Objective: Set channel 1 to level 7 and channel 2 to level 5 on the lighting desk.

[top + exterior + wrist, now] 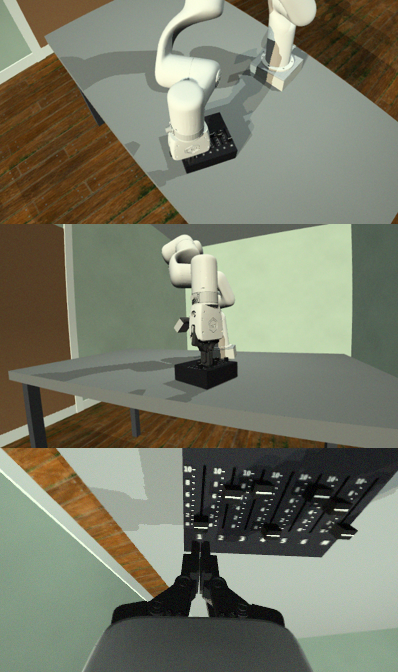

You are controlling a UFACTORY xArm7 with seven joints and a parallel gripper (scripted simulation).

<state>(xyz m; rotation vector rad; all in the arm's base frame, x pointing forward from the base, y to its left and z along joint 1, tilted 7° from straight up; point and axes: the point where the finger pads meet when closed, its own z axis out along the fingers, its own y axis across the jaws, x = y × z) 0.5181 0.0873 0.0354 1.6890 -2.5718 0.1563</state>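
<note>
Right now my hand is 10 mm past the channel 1 fader cap, 20 mm to the left of it and 30 mm above it. Also, from my hand: channel 3 fader cap 60 mm behind, 40 mm to the right, 30 mm below; channel 2 fader cap 40 mm behind, 40 mm to the right, 30 mm below; channel 4 fader cap 70 mm behind, 10 mm to the left, 30 mm below.
</note>
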